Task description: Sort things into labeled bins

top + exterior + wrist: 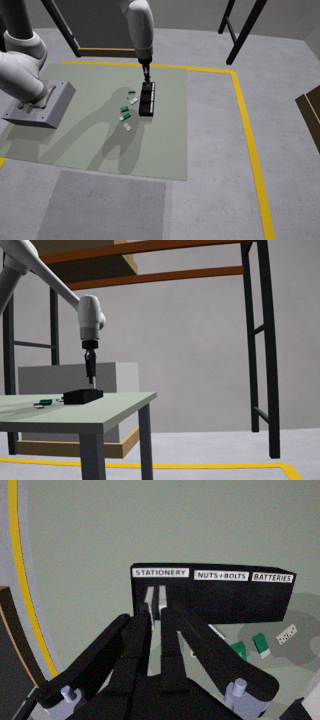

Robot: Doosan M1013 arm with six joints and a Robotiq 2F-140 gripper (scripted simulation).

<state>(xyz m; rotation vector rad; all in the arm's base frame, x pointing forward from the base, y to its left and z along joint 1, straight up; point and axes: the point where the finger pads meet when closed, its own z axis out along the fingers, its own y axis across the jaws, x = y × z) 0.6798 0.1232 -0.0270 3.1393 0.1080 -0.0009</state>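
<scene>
My hand is 17 cm to the left of the green battery, 16 cm past it and 6 cm above it. The rest, counted from my hand: cylindrical battery (11 cm behind, 6 cm below, 3 cm to the right); green-and-white stick (23 cm to the right, 14 cm behind, 6 cm below); nut (14 cm behind, 7 cm to the right, 6 cm below).
</scene>
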